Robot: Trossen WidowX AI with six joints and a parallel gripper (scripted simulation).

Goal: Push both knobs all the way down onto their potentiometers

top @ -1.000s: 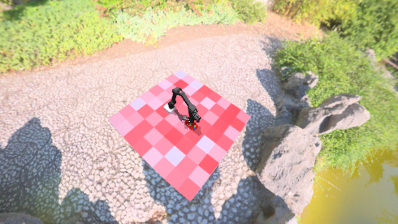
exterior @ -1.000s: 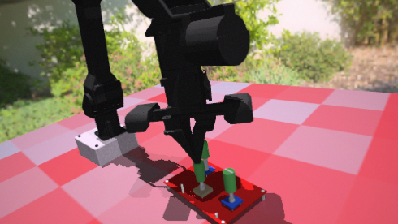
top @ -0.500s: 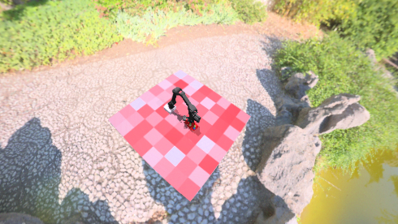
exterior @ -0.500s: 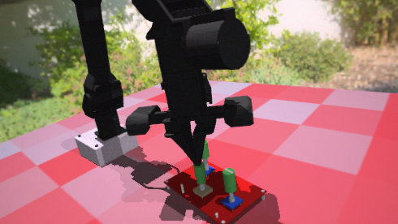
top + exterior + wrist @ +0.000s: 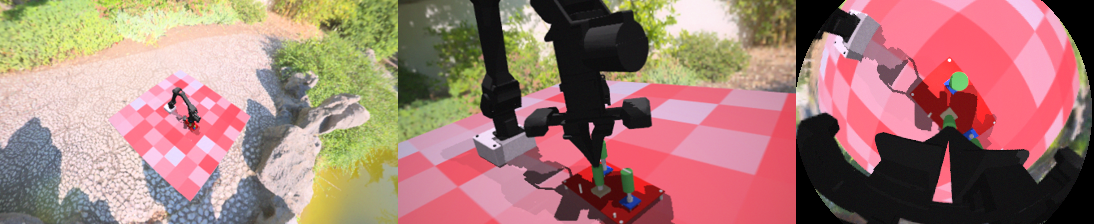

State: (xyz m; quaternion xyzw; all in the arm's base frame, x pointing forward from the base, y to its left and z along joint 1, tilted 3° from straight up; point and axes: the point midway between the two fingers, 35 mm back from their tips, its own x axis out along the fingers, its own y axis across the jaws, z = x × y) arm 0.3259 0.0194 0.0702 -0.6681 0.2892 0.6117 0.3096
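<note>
Right now my gripper tip is 30 mm above the tan potentiometer. Also, from my gripper tip: blue potentiometer 60 mm ahead, 20 mm below, 10 mm to the left.
</note>
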